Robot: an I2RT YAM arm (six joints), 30 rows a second.
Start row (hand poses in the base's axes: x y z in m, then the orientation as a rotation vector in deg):
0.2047 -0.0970 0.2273 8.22 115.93 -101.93
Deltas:
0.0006 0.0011 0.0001 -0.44 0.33 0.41
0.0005 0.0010 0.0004 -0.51 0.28 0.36
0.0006 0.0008 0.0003 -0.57 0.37 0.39
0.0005 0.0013 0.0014 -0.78 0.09 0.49
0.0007 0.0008 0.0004 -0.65 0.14 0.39
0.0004 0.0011 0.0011 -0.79 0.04 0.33
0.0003 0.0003 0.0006 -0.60 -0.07 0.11
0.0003 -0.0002 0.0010 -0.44 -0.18 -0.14
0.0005 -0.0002 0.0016 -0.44 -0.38 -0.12
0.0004 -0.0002 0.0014 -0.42 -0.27 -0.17
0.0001 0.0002 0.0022 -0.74 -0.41 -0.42
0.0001 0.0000 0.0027 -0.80 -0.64 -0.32
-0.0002 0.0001 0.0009 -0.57 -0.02 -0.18
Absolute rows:
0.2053 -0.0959 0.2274 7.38 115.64 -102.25
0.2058 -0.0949 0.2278 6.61 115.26 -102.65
0.2064 -0.0941 0.2281 5.71 114.88 -103.12
0.2069 -0.0928 0.2295 4.89 114.08 -103.62
0.2076 -0.0920 0.2299 4.17 113.46 -104.07
0.2080 -0.0909 0.2310 3.56 112.66 -104.65
0.2083 -0.0906 0.2316 3.33 112.02 -105.14
0.2086 -0.0908 0.2326 3.49 111.53 -105.59
0.2091 -0.0910 0.2342 3.82 110.90 -105.95
0.2095 -0.0912 0.2356 4.10 110.38 -106.36
0.2096 -0.0910 0.2378 4.65 109.53 -107.18
0.2097 -0.0910 0.2405 5.29 108.44 -107.89
0.2095 -0.0909 0.2414 5.30 107.93 -108.53

